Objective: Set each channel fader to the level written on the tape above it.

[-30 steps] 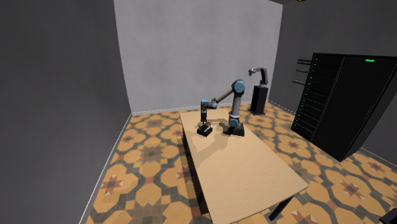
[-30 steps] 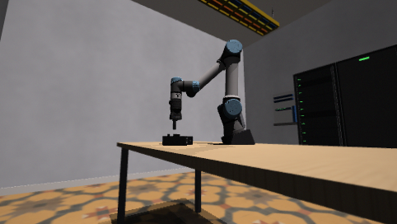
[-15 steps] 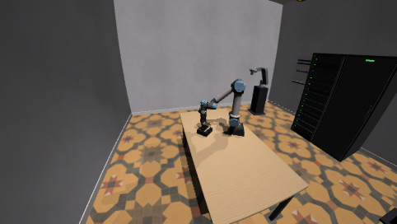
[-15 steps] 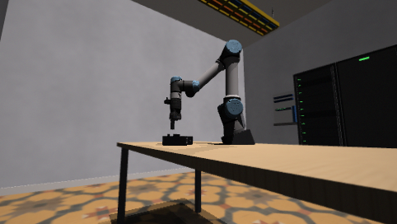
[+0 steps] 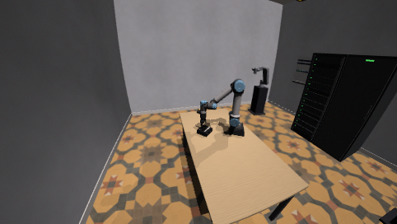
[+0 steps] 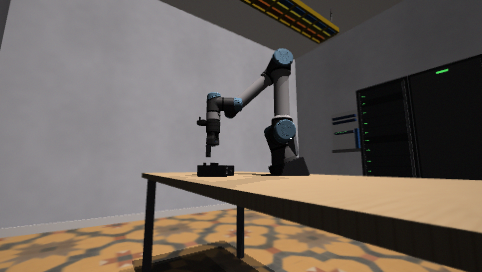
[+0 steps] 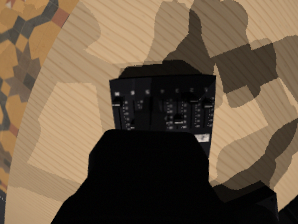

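Right now the master fader cap is 30 mm ahead of my hand, 40 mm to the left of it and 50 mm below it.
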